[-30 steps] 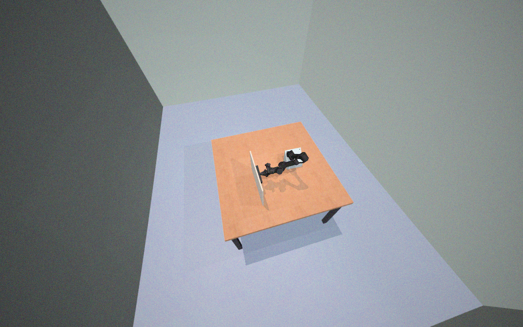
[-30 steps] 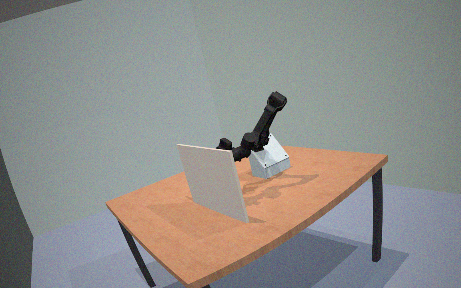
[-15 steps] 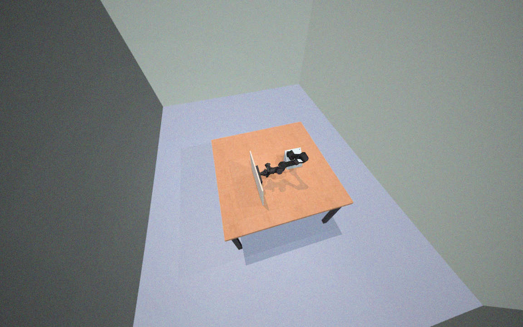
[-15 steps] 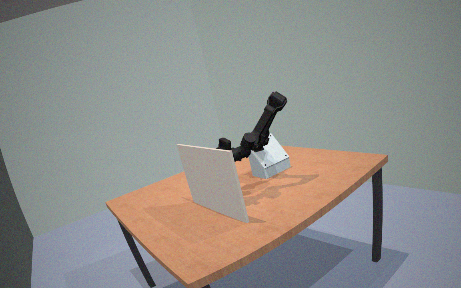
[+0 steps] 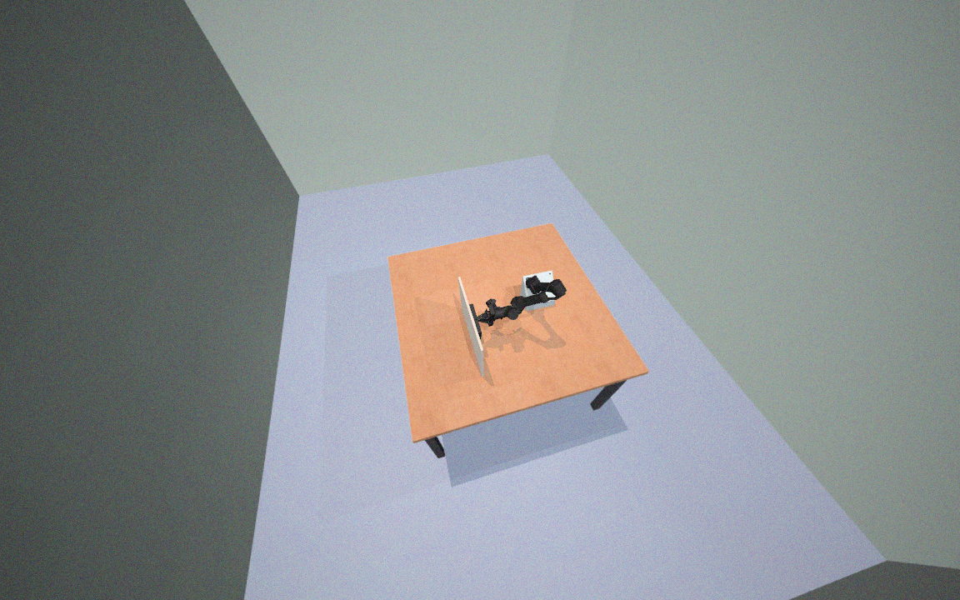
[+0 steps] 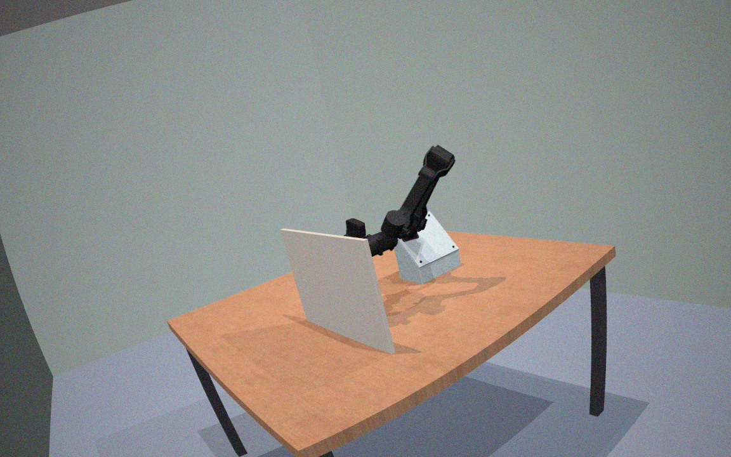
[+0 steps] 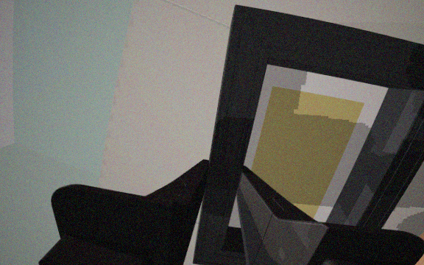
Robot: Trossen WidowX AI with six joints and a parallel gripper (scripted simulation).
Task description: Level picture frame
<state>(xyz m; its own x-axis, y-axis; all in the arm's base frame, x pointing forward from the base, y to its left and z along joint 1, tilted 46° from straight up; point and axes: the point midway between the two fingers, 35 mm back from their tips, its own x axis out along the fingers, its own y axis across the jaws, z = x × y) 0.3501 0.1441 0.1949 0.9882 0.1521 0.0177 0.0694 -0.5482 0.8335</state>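
My gripper tip is 10 mm short of the picture frame, 10 mm to the left of it and 50 mm above it. Also, from my gripper tip: wall panel (20 mm ahead, 70 mm below).
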